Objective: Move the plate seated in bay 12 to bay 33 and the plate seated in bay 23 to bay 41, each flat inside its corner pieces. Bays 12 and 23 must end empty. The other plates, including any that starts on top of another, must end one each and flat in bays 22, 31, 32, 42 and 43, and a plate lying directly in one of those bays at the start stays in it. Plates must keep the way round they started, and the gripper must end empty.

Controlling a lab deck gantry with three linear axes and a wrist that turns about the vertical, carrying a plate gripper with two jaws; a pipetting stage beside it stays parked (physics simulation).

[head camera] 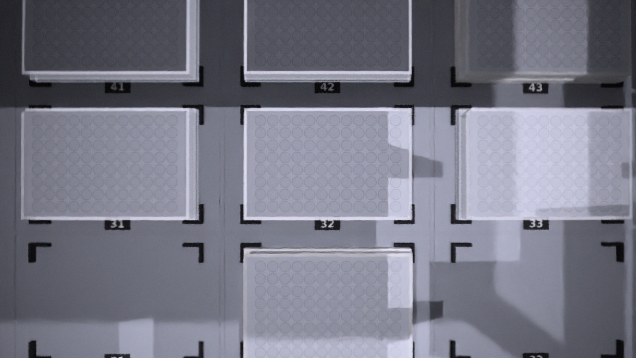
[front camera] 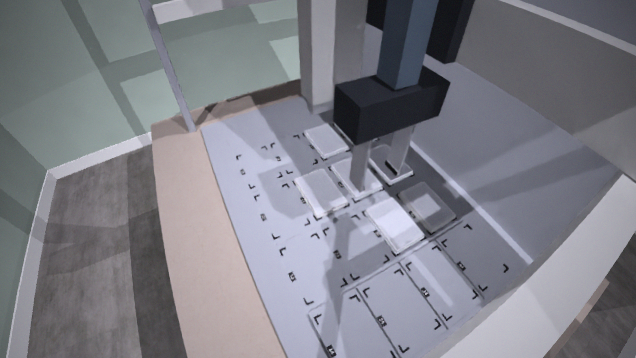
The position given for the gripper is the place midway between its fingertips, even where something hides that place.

Observation:
In view: the gripper (front camera: 374,176), a bay 23 (head camera: 504,288) and a grey wall panel (front camera: 533,178).

